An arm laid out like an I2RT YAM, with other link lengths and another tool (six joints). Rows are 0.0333 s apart.
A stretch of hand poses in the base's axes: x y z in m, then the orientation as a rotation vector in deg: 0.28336, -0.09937, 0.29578, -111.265, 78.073, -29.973; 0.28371, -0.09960, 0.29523, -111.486, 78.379, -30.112; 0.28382, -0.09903, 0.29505, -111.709, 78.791, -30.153; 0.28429, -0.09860, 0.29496, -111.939, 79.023, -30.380; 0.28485, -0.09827, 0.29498, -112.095, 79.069, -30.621; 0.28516, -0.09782, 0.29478, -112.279, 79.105, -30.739; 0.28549, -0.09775, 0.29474, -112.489, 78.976, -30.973; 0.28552, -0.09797, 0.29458, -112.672, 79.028, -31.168; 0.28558, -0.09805, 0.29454, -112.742, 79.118, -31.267; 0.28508, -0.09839, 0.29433, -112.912, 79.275, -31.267; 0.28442, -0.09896, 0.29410, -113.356, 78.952, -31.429; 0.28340, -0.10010, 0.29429, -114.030, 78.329, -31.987; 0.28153, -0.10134, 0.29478, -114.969, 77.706, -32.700; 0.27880, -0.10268, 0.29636, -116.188, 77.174, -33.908; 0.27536, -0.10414, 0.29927, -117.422, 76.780, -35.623
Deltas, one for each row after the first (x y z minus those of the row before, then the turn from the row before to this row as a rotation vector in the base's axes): 0.00035, -0.00023, -0.00055, -0.289, 0.192, -0.184; 0.00011, 0.00057, -0.00018, -0.257, 0.293, -0.224; 0.00047, 0.00043, -0.00009, -0.330, 0.117, -0.157; 0.00056, 0.00033, 0.00002, -0.251, -0.018, -0.058; 0.00031, 0.00045, -0.00020, -0.204, 0.051, -0.008; 0.00033, 0.00007, -0.00004, -0.256, -0.074, 0.075; 0.00003, -0.00022, -0.00016, -0.247, 0.021, -0.042; 0.00006, -0.00008, -0.00004, -0.120, 0.031, -0.070; -0.00050, -0.00034, -0.00021, -0.151, 0.160, -0.059; -0.00066, -0.00057, -0.00023, -0.354, -0.016, 0.290; -0.00102, -0.00114, 0.00019, -0.684, -0.237, 0.437; -0.00187, -0.00124, 0.00049, -0.965, -0.175, 0.459; -0.00273, -0.00134, 0.00158, -1.454, -0.225, 0.322; -0.00344, -0.00146, 0.00291, -1.763, -0.385, 0.082
